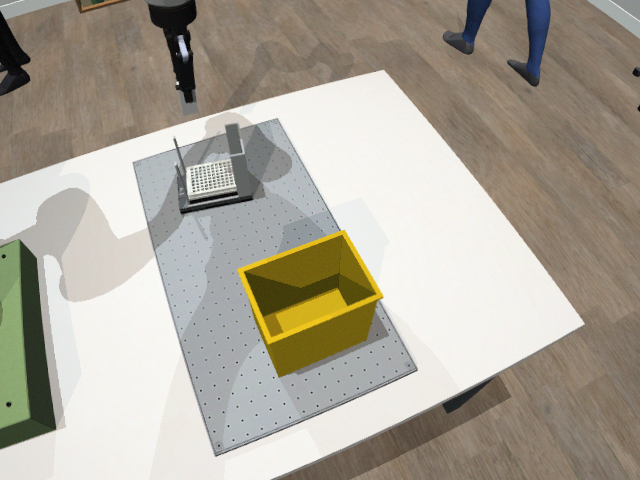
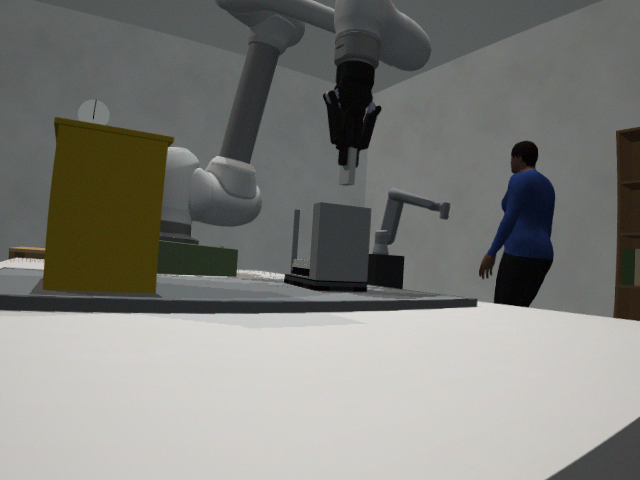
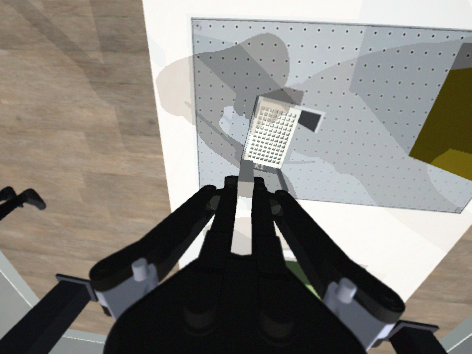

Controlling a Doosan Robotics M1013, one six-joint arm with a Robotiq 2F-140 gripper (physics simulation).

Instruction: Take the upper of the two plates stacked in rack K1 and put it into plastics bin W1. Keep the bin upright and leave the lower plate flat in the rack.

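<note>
Rack K1 stands on the perforated board, with a tall grey wall and thin posts. A cream plate with a grid of wells lies flat on top in it; a dark layer shows beneath, and the lower plate cannot be made out clearly. Yellow bin W1 stands upright at the board's other end, its visible inside empty. My gripper is shut with its narrow grey tips together, holding nothing, pointing down and raised above the height of the rack's wall.
The perforated grey board lies on the white table. A green block stands beside it, under the arm's base. A person in blue stands beyond the table.
</note>
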